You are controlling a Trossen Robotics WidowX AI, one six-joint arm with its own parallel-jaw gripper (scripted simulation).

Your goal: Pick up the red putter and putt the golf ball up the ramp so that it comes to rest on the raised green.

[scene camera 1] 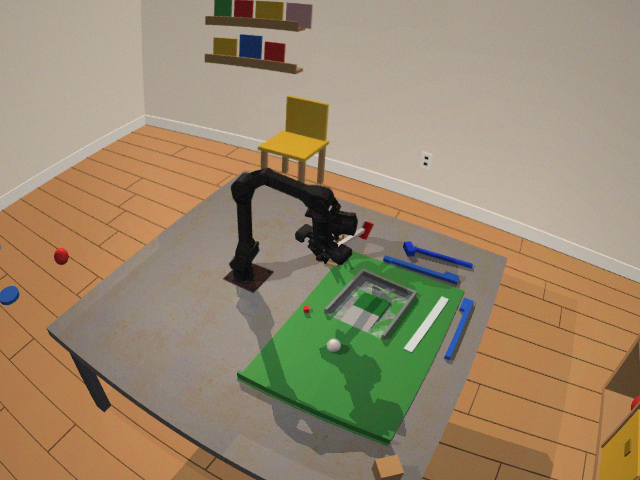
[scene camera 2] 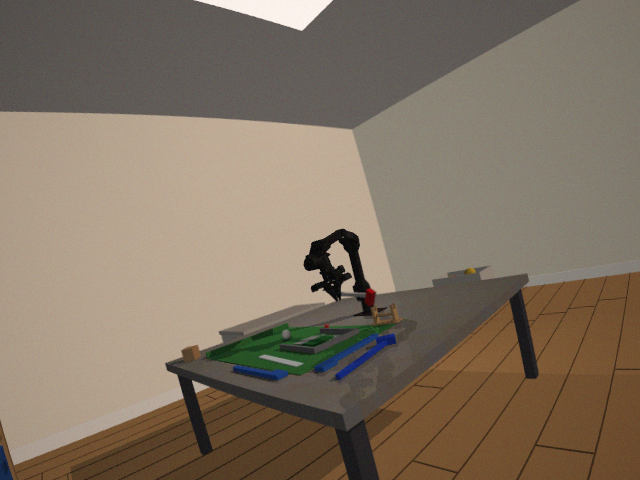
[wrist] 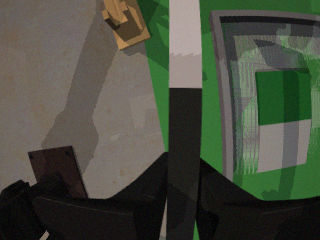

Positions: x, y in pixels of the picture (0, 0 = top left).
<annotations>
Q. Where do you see a green mat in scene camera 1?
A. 369, 381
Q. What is my gripper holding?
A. A red putter.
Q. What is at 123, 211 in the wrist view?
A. My gripper.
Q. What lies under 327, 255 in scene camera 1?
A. My gripper.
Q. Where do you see a green mat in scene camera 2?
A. At 247, 354
</annotations>
